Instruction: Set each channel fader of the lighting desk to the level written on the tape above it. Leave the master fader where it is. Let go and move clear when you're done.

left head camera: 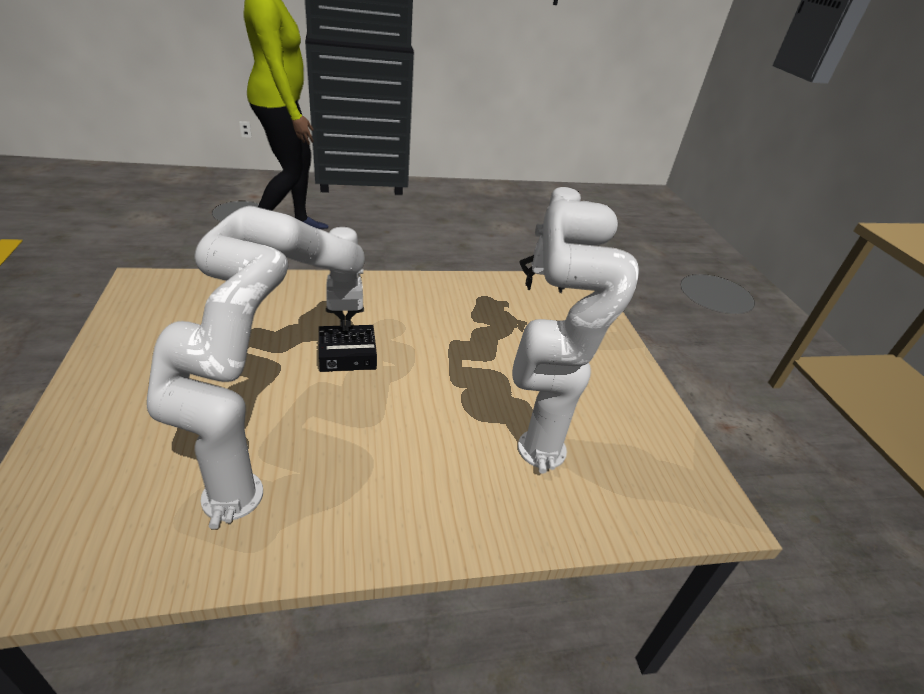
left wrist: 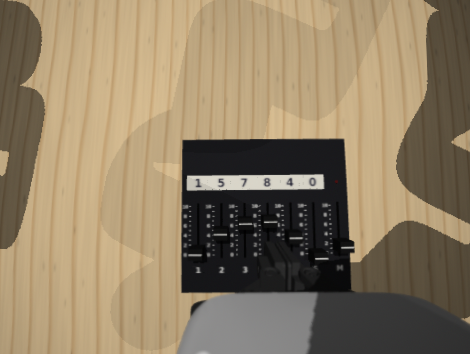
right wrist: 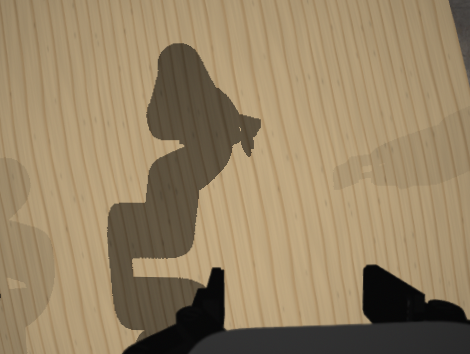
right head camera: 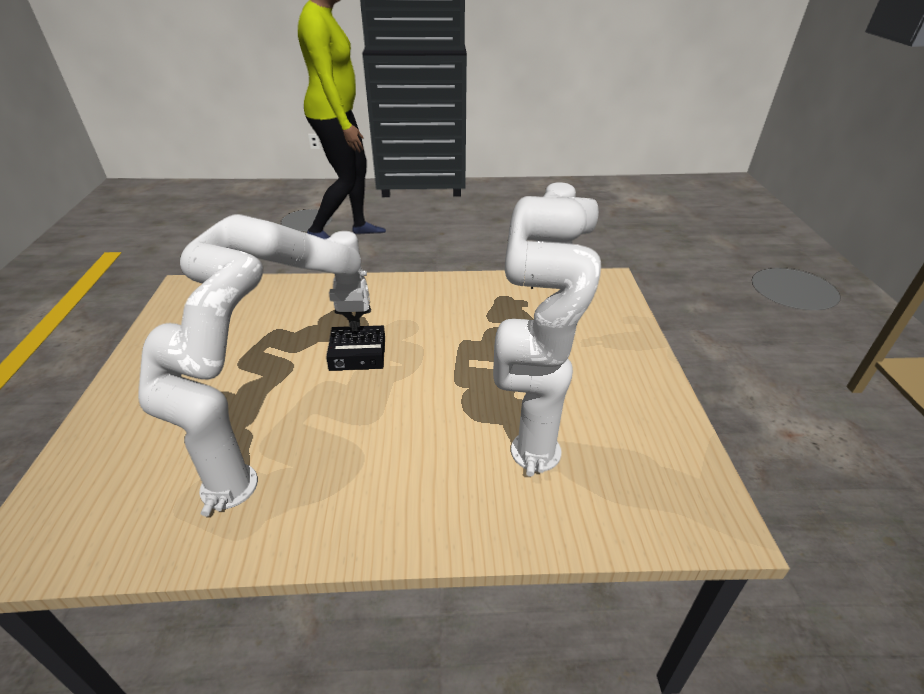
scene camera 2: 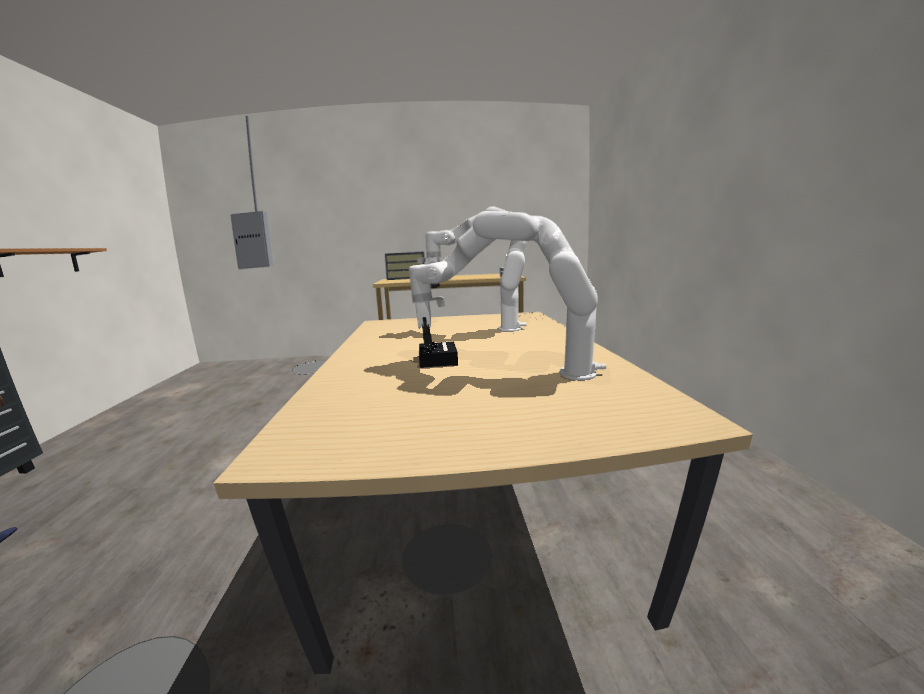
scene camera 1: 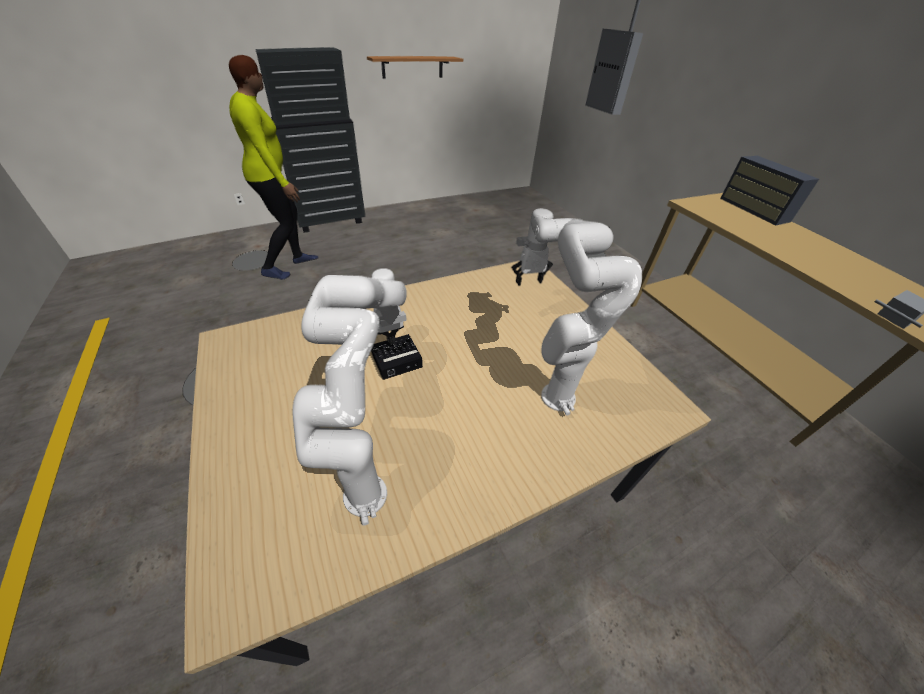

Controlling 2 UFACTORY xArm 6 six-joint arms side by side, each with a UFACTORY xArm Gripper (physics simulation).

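Where they show: left gripper, fingertip midpoint: point(left head camera: 345, 328) point(left wrist: 273, 258) point(right head camera: 355, 329) point(scene camera 2: 428, 344) point(scene camera 1: 391, 342); right gripper, fingertip midpoint: point(left head camera: 544, 289) point(right wrist: 293, 290) point(scene camera 2: 435, 287) point(scene camera 1: 528, 283); left arm's base, link origin: point(left head camera: 233, 496) point(right head camera: 229, 486) point(scene camera 2: 577, 373) point(scene camera 1: 365, 495); right arm's base, link origin: point(left head camera: 541, 449) point(right head camera: 535, 451) point(scene camera 2: 509, 329) point(scene camera 1: 558, 397).
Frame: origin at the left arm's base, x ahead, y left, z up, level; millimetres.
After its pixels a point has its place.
Note:
The black lighting desk point(left head camera: 347, 360) @[x 424, y -215, z 40 mm] point(right head camera: 370, 352) @[x 442, y -262, z 55 mm] point(scene camera 1: 398, 365) @[x 423, y -203, z 52 mm] point(scene camera 2: 439, 359) @[x 484, y -130, z 30 mm] point(left wrist: 260, 157) @[x 442, y -219, z 55 mm] stands on the table. Its white tape point(left wrist: 256, 182) @[x 467, y -221, z 55 mm] reads 1 5 7 8 4 0. In the left wrist view, fader 1 point(left wrist: 195, 255) @[x 535, y -269, z 68 mm] sits near the bottom, fader 2 point(left wrist: 220, 234) @[x 515, y -249, z 68 mm] near mid-scale, faders 3 point(left wrist: 245, 224) @[x 505, y -228, z 68 mm] and 4 point(left wrist: 270, 222) @[x 501, y -207, z 68 mm] higher, fader 5 point(left wrist: 295, 238) @[x 513, y -184, z 68 mm] below the middle, fader 6 point(left wrist: 319, 258) @[x 528, y -162, z 68 mm] at the bottom. The master fader point(left wrist: 345, 247) @[x 517, y -139, z 68 mm] sits low. My left gripper point(left wrist: 273, 258) @[x 530, y -203, z 71 mm] point(left head camera: 345, 327) @[x 530, y -203, z 71 mm] is shut, over the lower part of channels 4 and 5, hiding their numbers. My right gripper point(right wrist: 293, 290) @[x 533, y -769, z 237 mm] point(scene camera 1: 531, 279) @[x 533, y -769, z 237 mm] is open, empty, high above the table.
The wooden table point(left head camera: 448, 515) @[x -57, y -475, z 0 mm] point(scene camera 2: 478, 440) @[x 365, y 400, z 0 mm] carries both arms. A person point(left head camera: 272, 67) point(scene camera 1: 257, 149) stands behind it near a dark drawer cabinet point(left head camera: 361, 112) point(scene camera 1: 321, 168). A side bench point(scene camera 1: 836, 261) stands at the right.

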